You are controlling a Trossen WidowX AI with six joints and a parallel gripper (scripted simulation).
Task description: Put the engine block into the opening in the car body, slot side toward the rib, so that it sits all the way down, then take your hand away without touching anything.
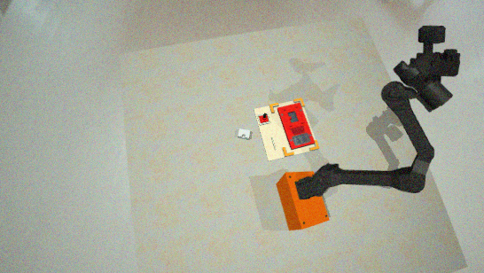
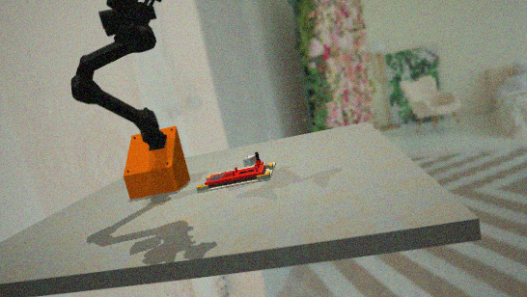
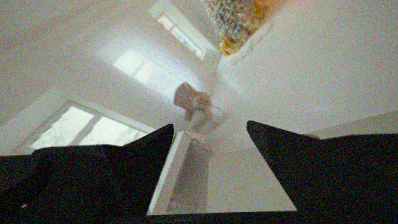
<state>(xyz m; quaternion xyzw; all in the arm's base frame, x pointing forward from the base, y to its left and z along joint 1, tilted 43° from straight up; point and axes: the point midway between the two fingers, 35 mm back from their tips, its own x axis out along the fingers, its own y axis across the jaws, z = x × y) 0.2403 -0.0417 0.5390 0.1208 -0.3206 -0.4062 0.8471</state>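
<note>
Now: the engine block 3 cm ahead of my gripper tip, 57 cm to the left of it and 51 cm below it. From my gripper tip the other things lie so: cream base plate (3 cm ahead, 37 cm to the left, 51 cm below); then black peg (9 cm ahead, 47 cm to the left, 49 cm below).
</note>
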